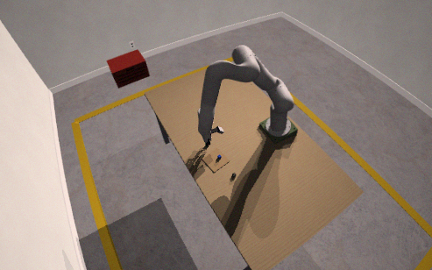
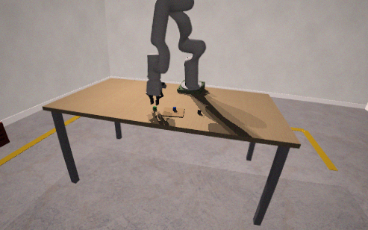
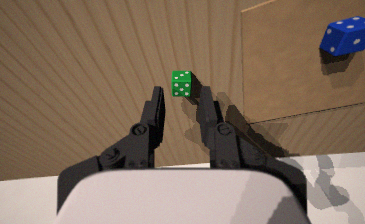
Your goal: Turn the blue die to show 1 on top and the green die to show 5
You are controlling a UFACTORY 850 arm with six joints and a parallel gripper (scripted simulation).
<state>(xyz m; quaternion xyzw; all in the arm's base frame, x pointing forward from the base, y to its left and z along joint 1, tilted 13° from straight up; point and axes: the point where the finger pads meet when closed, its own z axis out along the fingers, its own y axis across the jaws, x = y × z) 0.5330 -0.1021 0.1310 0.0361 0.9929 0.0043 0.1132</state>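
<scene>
My hand is 5 cm above the green die. Round my hand: mat: 1 cm behind, 14 cm to the left, 5 cm below; black die: 6 cm behind, 30 cm to the left, 5 cm below; blue die: 4 cm behind, 13 cm to the left, 4 cm below.
</scene>
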